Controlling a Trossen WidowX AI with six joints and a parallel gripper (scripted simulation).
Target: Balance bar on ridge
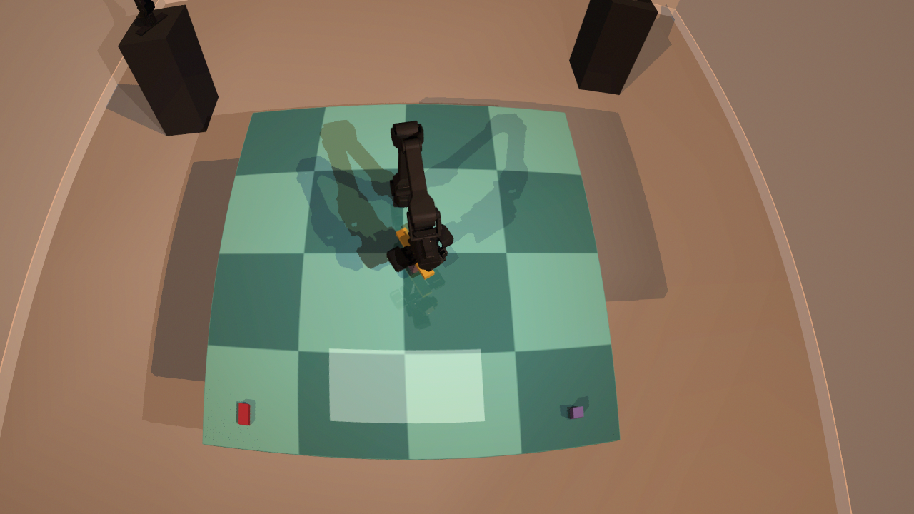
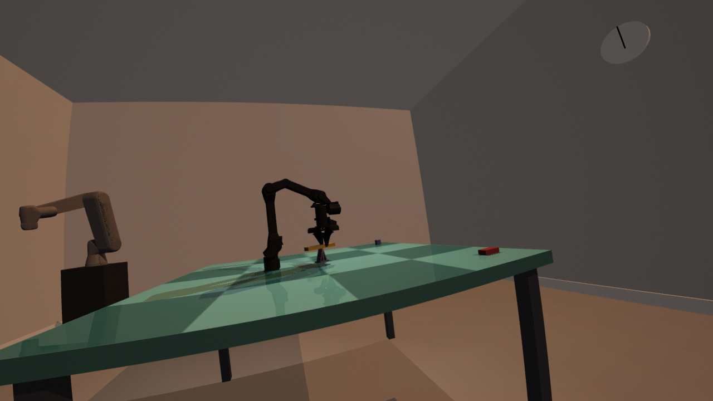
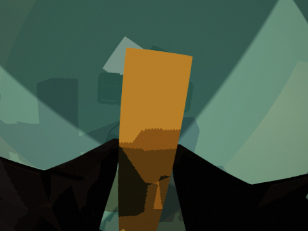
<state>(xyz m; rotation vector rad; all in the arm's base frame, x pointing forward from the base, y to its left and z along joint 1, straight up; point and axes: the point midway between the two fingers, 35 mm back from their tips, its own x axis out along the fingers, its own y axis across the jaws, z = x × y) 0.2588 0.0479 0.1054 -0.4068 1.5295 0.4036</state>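
The orange bar lies 2 cm behind my gripper tip and 1 cm to the right of it. From my gripper tip the other things lie so: red block: 48 cm ahead, 55 cm to the right, 6 cm below; then small purple cube: 48 cm ahead, 45 cm to the left, 5 cm below.
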